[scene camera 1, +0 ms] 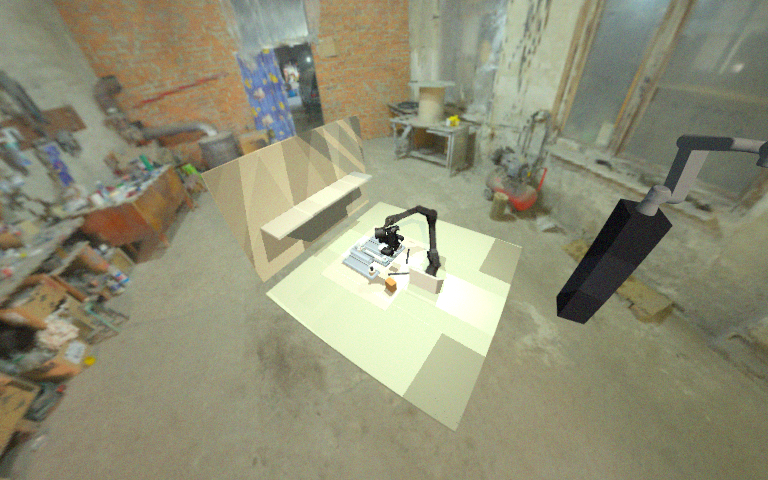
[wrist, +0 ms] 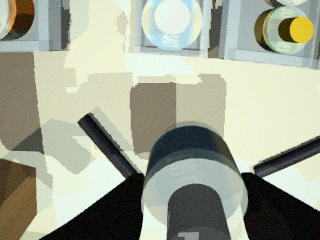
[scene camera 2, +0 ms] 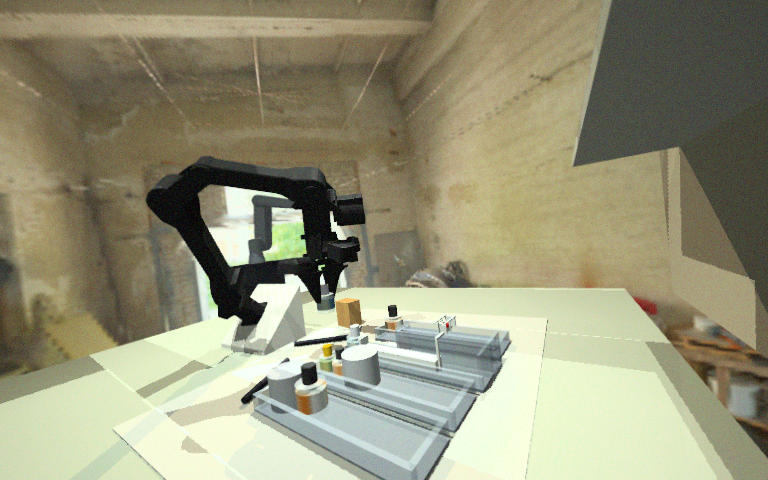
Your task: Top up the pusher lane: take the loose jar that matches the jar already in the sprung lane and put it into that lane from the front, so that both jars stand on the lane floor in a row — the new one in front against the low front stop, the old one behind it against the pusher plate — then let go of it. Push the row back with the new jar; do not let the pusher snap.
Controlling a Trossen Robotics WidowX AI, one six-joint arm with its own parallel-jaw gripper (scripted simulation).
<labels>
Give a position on a jar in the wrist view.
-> At 191,179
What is my gripper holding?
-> A jar.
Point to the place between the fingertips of my gripper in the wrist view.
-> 192,183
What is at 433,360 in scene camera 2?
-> A pusher plate.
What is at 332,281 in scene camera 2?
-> My gripper.
</labels>
